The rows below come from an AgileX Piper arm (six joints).
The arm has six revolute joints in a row. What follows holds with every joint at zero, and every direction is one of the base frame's. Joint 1 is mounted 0.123 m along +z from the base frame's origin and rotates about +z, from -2.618 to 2.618 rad. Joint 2 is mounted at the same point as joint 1 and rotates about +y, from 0 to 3.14 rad. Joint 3 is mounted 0.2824 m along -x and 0.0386 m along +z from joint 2 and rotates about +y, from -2.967 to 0 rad. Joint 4 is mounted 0.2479 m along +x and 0.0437 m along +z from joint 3 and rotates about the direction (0.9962, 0, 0.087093), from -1.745 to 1.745 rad. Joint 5 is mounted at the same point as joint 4 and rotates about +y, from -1.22 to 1.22 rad. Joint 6 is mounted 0.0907 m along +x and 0.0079 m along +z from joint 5 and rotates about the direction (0.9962, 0, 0.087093), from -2.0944 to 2.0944 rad. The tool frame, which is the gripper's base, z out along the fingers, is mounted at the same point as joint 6; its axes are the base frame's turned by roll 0, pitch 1.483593 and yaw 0 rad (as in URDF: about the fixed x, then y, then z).
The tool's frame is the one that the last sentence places.
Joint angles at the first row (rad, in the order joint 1, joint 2, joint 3, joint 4, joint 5, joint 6):
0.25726 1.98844 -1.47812 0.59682 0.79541 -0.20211
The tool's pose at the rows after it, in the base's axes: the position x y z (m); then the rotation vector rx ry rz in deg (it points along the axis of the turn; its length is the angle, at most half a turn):
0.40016 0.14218 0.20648 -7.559 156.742 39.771
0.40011 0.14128 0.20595 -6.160 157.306 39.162
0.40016 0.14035 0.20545 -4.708 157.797 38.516
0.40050 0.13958 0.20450 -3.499 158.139 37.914
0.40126 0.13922 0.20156 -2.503 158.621 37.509
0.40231 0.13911 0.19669 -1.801 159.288 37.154
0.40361 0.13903 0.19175 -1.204 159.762 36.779
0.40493 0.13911 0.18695 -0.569 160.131 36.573
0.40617 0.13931 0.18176 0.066 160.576 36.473
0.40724 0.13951 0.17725 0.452 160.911 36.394
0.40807 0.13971 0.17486 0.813 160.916 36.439
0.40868 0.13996 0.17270 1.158 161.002 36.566
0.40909 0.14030 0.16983 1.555 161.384 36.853
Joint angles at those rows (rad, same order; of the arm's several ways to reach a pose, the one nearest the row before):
0.25727 1.98899 -1.47812 0.57983 0.79683 -0.17738
0.25727 1.98899 -1.47810 0.56386 0.79734 -0.14948
0.25726 1.98901 -1.47812 0.54769 0.79691 -0.12123
0.25726 1.99041 -1.47810 0.53429 0.79441 -0.09868
0.25725 1.99697 -1.47814 0.52621 0.79170 -0.08307
0.25725 2.00822 -1.47813 0.52098 0.78921 -0.07370
0.25725 2.01986 -1.47812 0.51692 0.78355 -0.06724
0.25725 2.03139 -1.47811 0.51607 0.77692 -0.06247
0.25726 2.04388 -1.47810 0.51710 0.77122 -0.05883
0.25726 2.05479 -1.47815 0.51883 0.76594 -0.05838
0.25727 2.06083 -1.47813 0.52195 0.75999 -0.05837
0.25728 2.06632 -1.47824 0.52572 0.75636 -0.05836
0.25704 2.07363 -1.47879 0.53127 0.75709 -0.05838

